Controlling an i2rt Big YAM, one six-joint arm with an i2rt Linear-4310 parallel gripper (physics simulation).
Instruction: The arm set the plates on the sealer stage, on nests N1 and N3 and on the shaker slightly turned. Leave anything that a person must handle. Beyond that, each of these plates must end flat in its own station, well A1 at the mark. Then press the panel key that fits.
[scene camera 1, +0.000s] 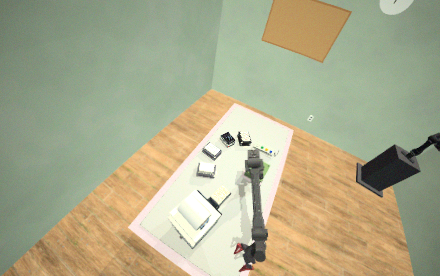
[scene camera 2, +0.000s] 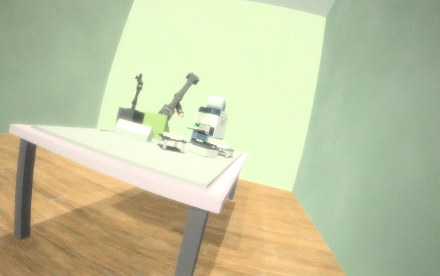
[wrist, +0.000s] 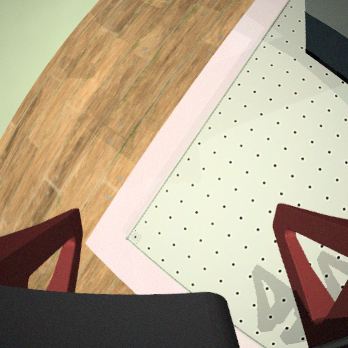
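Note:
The white sealer (scene camera 1: 194, 216) (scene camera 2: 212, 121) stands at one end of the table. A pale plate (scene camera 1: 220, 194) lies on the stage at its side. Two white-topped plates (scene camera 1: 212, 149) (scene camera 1: 206, 169) sit on stands along the far long edge. A dark, dotted plate-sized item (scene camera 1: 228, 138) and a pale plate on a black base (scene camera 1: 244, 137) are beyond them. Nest labels, A1 marks and exact seating are too small to tell. The key panel (scene camera 1: 266, 149) (scene camera 2: 134, 130) shows coloured keys. My gripper (scene camera 1: 240, 259) (wrist: 180, 218) is open and empty, above the table corner beside the sealer.
The arm's base stands by a green block (scene camera 1: 264, 171) (scene camera 2: 155, 123) near the panel. The pink table edge (wrist: 175, 140) runs under the wrist view, with wooden floor (wrist: 110, 100) beyond. The sealer's dark lower edge (wrist: 325, 42) shows at upper right. A black pedestal (scene camera 1: 390, 170) stands off the table.

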